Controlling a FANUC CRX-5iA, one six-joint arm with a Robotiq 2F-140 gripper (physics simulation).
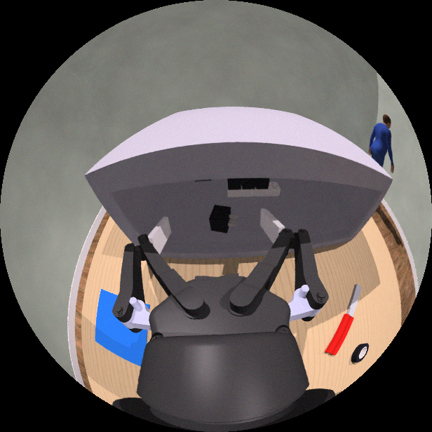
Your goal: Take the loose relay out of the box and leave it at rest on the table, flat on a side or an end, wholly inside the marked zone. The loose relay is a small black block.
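Observation:
The loose relay, a small black block with small light pins on its right side, is inside the grey open-fronted box. My gripper is open and empty. Its two pale fingertips stand wide apart at the box's opening, and the relay shows between them, farther in and a little nearer the right fingertip. How deep the fingertips reach is hard to tell. The blue patch on the table at the lower left looks like the marked zone; the gripper's left linkage covers part of it.
Inside the box, a row of black blocks on a light base sits behind the relay. Red-handled pliers or a similar tool and a small black-and-white wheel lie on the wooden table at the right. A person in blue stands beyond the box.

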